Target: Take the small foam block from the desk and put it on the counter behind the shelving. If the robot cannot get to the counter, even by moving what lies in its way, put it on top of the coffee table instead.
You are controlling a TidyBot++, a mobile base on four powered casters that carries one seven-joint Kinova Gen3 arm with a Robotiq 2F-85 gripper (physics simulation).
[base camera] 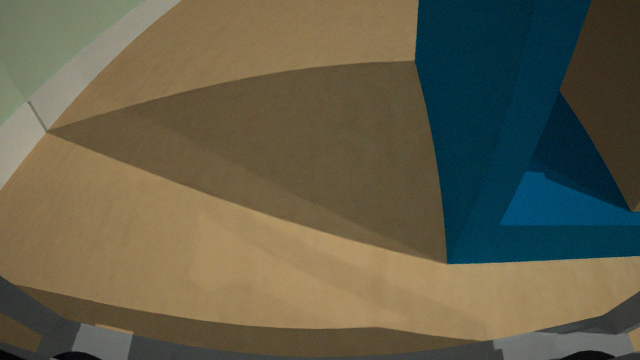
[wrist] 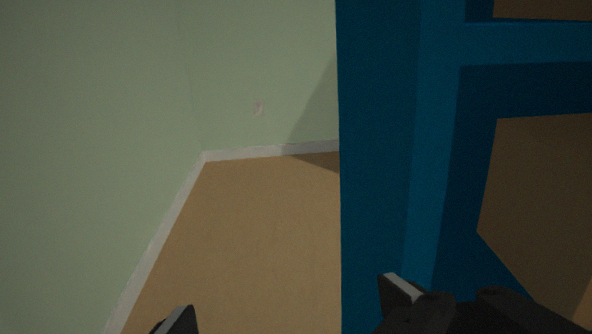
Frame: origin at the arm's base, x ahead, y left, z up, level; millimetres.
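Seen in the pictures: gripper, fingertip midpoint: (wrist: 289,311).
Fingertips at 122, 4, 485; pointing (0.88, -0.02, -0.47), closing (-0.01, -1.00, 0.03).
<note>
A point is followed by its place in that frame, as x, y, z.
Blue shelving (base camera: 475,125) {334, -134, -244} (wrist: 380,150) {385, -139, 444} stands upright on the floor at the right of both views, with open compartments at its right side. My gripper (wrist: 289,311) {122, 4, 485} is open, its two fingertips apart at the bottom of the wrist view, with floor showing between them. The right finger overlaps the shelving's side in that view; whether it touches cannot be told. The foam block, the desk, the counter and the coffee table do not show in either view.
A pale green wall (base camera: 45,40) {715, 662, -223} (wrist: 100,125) {1250, 612, 306} with a white skirting board (base camera: 82,82) {756, 645, -378} (wrist: 150,255) {1284, 596, -341} runs along the left. A back wall with an outlet (wrist: 258,108) {2458, 14, -5} meets it at a corner. Wooden floor (base camera: 150,215) {351, 246, -396} (wrist: 250,225) {1515, 129, -396} lies between the left wall and the shelving.
</note>
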